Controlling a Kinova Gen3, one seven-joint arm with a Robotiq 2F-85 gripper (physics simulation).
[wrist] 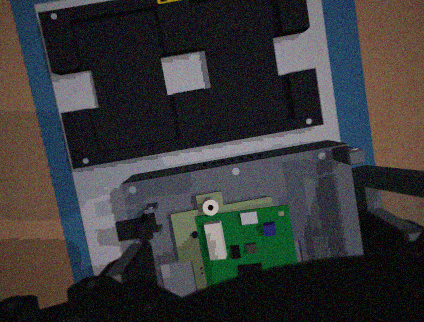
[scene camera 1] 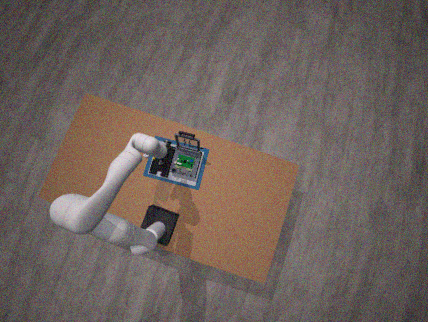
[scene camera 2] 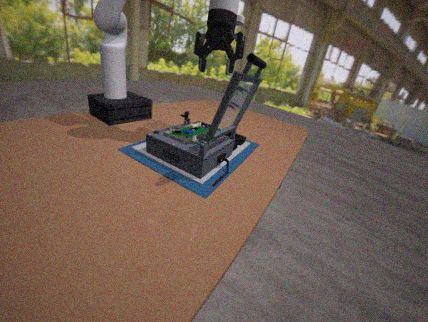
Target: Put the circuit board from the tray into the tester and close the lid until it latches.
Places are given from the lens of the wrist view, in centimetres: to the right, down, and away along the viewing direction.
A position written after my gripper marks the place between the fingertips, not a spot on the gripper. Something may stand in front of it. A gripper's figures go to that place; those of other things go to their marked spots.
my gripper (wrist: 256,251): 2, 3, 15
green circuit board (wrist: 236,243): 2, 6, 31
